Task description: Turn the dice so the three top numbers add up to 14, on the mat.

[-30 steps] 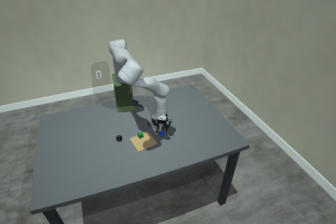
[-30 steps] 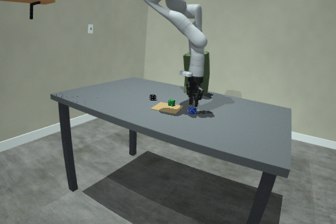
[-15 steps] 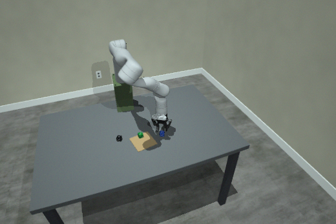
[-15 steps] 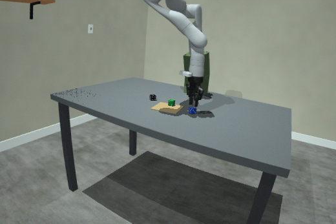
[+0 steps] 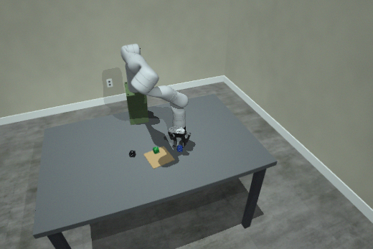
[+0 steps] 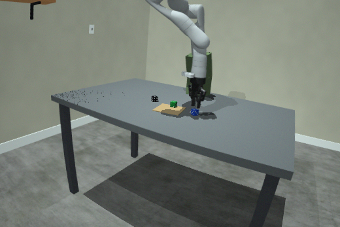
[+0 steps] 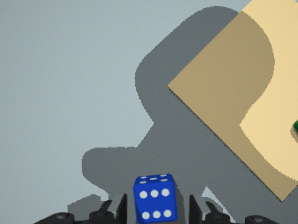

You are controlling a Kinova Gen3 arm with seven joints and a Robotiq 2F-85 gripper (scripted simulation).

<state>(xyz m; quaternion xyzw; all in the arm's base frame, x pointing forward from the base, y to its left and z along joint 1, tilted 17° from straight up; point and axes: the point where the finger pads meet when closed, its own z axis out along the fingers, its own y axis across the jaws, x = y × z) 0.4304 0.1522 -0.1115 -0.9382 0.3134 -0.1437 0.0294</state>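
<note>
Right now the blue die is 4 cm below my hand. From my hand the other things lie so: tan mat 1 cm ahead, 14 cm to the right, 5 cm below; then black die 7 cm behind, 28 cm to the right, 4 cm below; then green die 4 cm behind, 14 cm to the right, 4 cm below.
</note>
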